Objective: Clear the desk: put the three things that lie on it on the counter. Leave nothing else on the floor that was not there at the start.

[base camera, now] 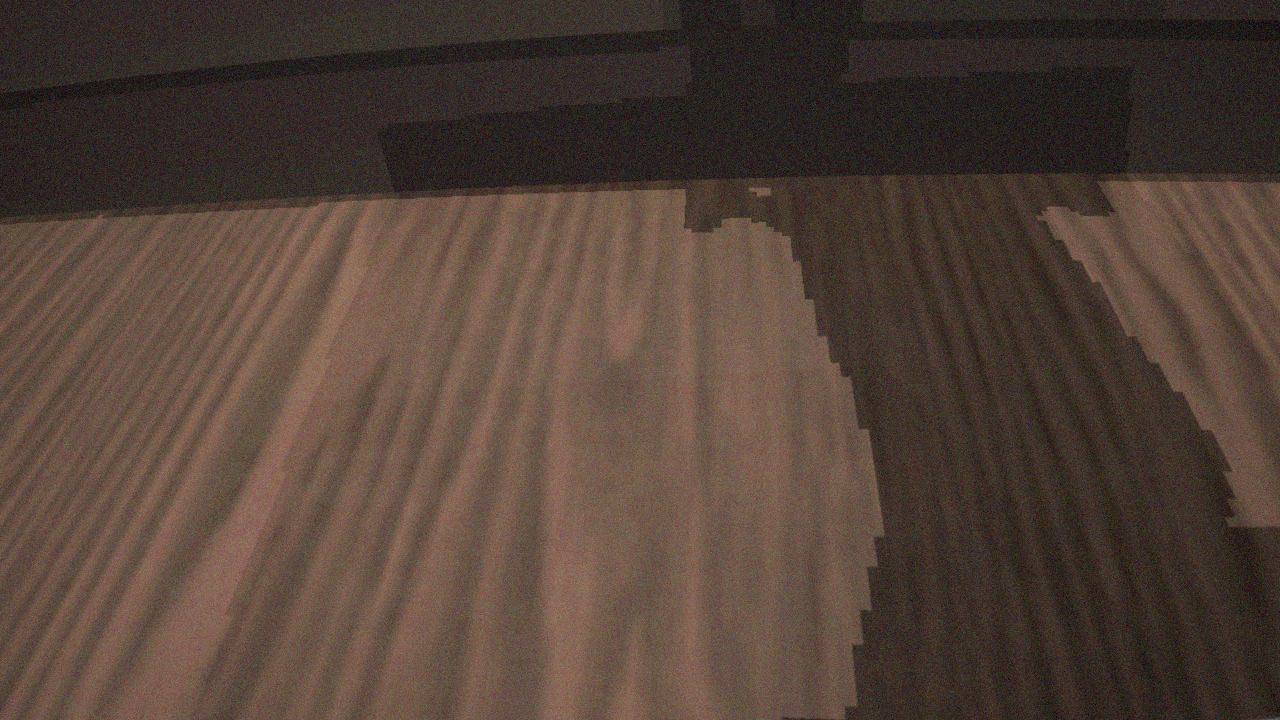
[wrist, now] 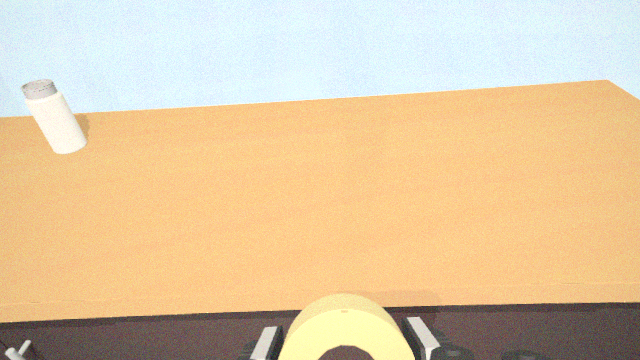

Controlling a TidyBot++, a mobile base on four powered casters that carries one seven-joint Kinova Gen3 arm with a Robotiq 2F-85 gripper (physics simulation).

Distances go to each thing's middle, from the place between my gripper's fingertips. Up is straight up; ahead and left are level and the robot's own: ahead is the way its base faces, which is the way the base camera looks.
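Looking at my gripper and the white object [wrist: 48,106], I see that the gripper is 190 mm above the object. My gripper is also 550 mm to the right of the object, and 690 mm short of it.
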